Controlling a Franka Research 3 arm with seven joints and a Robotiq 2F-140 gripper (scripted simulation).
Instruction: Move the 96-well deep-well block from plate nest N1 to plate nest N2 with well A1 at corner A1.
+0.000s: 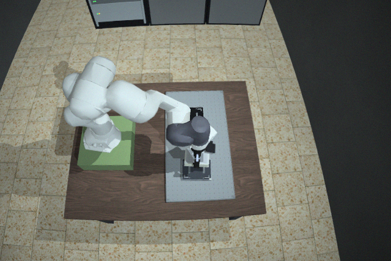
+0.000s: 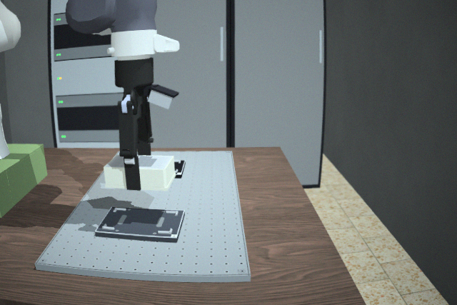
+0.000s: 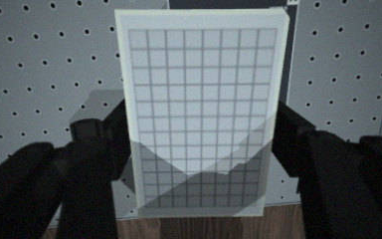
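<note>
Right now my hand is 100 mm above the plate nest N2 and 40 mm to the left of it. The rest, counted from my hand: A1 mark (240 mm to the left, 100 mm below, 70 mm ahead); cream 96-well deep-well block (10 mm below); plate nest N1 (300 mm to the left, 100 mm below, 10 mm behind).
</note>
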